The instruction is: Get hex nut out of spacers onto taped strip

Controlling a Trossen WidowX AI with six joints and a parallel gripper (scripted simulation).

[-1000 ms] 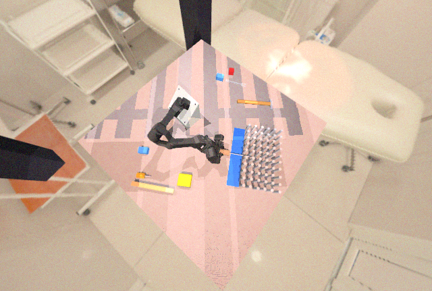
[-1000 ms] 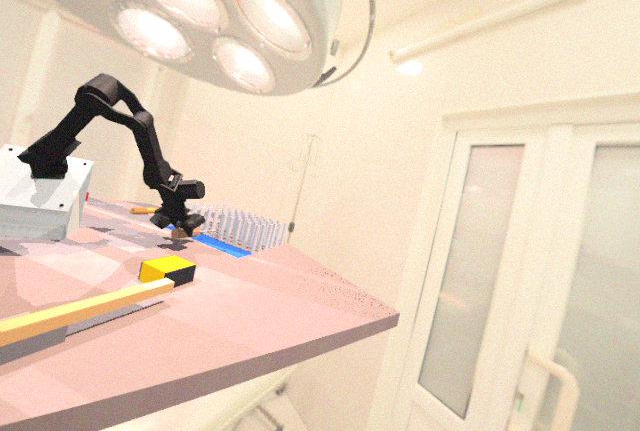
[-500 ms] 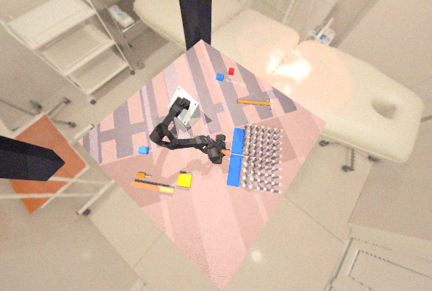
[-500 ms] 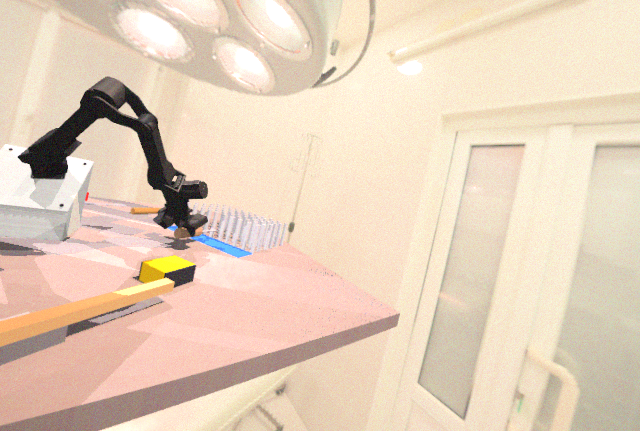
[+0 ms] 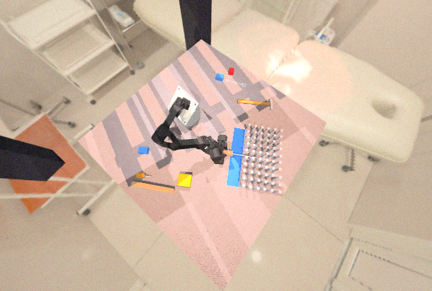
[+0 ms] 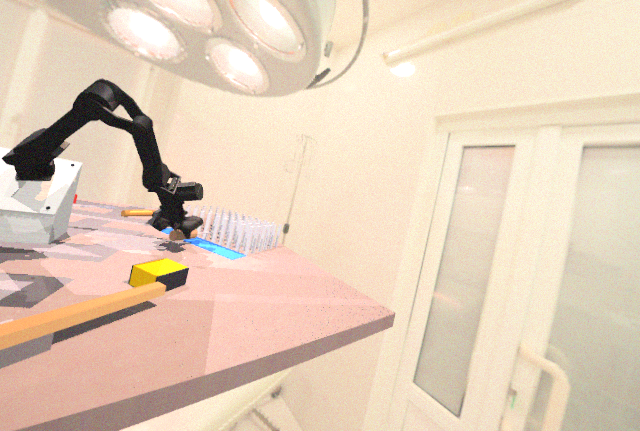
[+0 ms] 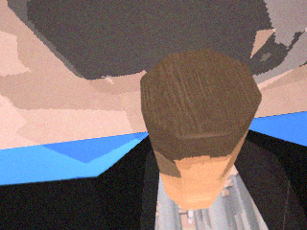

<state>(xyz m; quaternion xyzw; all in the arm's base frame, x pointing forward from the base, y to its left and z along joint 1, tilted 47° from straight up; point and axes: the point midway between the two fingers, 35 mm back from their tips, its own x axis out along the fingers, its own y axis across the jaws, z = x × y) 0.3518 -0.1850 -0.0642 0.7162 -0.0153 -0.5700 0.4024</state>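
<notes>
The blue taped strip is 60 mm ahead of my gripper tip, 30 mm to the left of it and 30 mm below it. From my gripper tip the other things lie so: hook tool: 90 mm ahead, 40 mm to the left; then grey fork-like tool: 270 mm behind, 540 mm to the left, 20 mm below; then yellow block: 110 mm behind, 300 mm to the right, 10 mm below.
</notes>
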